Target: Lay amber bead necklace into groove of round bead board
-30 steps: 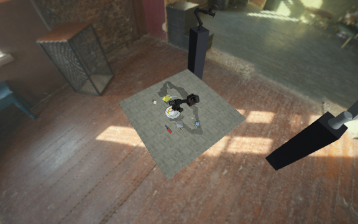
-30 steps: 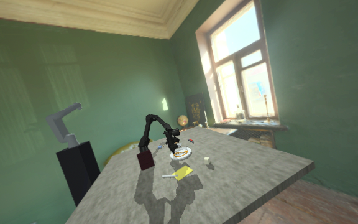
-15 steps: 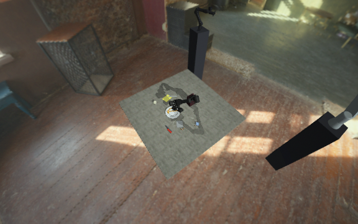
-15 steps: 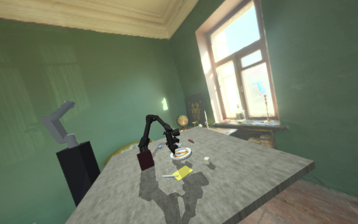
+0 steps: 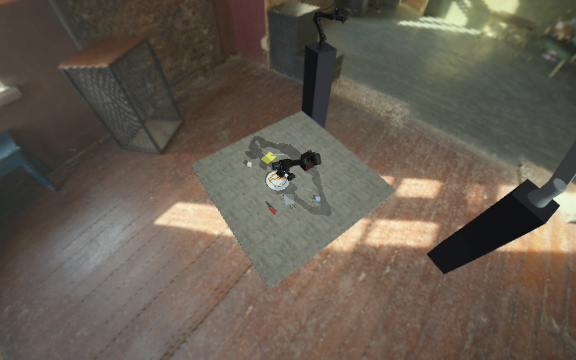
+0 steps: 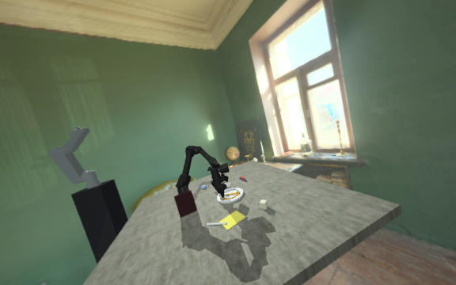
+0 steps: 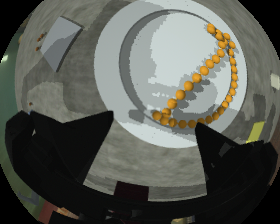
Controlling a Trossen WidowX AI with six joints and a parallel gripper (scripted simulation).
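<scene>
The board lies 60 mm ahead of my gripper tip, 20 mm to the right of it and 20 mm below it. From my gripper tip the other things lie so: grey square: 190 mm to the left, 70 mm ahead, 20 mm below; then white stick: 270 mm to the right, 70 mm behind, 20 mm below; then yellow card: 280 mm to the right, 20 mm below, 10 mm ahead.
</scene>
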